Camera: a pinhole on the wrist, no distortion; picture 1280 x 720 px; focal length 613.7 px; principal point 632.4 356.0 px. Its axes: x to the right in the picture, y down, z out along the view. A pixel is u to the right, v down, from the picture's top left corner.
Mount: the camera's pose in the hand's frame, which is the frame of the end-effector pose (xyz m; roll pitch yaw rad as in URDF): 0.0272 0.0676 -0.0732 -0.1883 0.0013 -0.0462
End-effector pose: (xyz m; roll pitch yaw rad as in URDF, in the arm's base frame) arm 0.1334 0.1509 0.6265 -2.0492 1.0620 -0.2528
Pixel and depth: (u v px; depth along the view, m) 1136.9 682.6 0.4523
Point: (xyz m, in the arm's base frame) -0.0472 0.3196 0.0314
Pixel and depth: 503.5 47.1 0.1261
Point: 0.0965 0.2035 0.6002
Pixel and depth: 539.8 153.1 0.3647
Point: 0.0507 0.4449 0.5747
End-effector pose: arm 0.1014 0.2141 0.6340 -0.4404 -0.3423 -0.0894
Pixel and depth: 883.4 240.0 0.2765
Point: 0.1923 0.3520 0.8332
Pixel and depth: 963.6 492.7 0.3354
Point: 0.2825 0.4788 0.8339
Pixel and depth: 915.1 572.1 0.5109
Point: 0.3289 0.6612 0.9308
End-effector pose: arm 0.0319 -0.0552 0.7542 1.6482 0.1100 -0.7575
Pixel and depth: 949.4 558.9 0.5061
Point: -0.0137 -0.5839 1.0025
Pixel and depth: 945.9 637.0 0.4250
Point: 0.0136 -0.4949 1.0274
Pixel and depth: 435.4 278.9 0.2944
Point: -0.1675 -0.1823 0.8342
